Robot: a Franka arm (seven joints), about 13 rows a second.
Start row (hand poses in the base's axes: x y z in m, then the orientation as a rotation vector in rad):
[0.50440, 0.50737, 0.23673, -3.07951, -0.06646, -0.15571]
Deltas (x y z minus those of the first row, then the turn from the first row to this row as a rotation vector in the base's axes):
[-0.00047, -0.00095, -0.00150, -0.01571, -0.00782, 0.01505]
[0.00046, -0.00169, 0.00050, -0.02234, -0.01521, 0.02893]
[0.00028, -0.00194, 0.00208, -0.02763, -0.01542, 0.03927]
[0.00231, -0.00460, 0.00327, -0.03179, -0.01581, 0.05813]
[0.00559, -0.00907, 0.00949, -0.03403, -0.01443, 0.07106]
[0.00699, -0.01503, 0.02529, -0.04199, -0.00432, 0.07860]
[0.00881, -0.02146, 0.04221, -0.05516, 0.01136, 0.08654]
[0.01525, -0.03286, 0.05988, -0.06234, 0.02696, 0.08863]
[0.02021, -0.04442, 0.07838, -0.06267, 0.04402, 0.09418]
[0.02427, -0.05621, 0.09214, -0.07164, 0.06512, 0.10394]
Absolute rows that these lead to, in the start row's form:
[0.50393, 0.50642, 0.23523, -3.09338, -0.09163, -0.16734]
[0.50486, 0.50568, 0.23723, -3.09812, -0.11415, -0.17825]
[0.50468, 0.50543, 0.23881, -3.10225, -0.13079, -0.17818]
[0.50671, 0.50277, 0.24000, -3.10409, -0.16054, -0.17794]
[0.50999, 0.49830, 0.24622, -3.10470, -0.18081, -0.17519]
[0.51139, 0.49234, 0.26202, -3.11220, -0.19312, -0.15921]
[0.51321, 0.48591, 0.27894, -3.12496, -0.20660, -0.13447]
[0.51965, 0.47451, 0.29661, -3.13243, -0.21016, -0.10994]
[0.52461, 0.46295, 0.31511, -3.13241, -0.21805, -0.08290]
[0.52867, 0.45116, 0.32887, 3.12505, 0.23250, 0.04891]

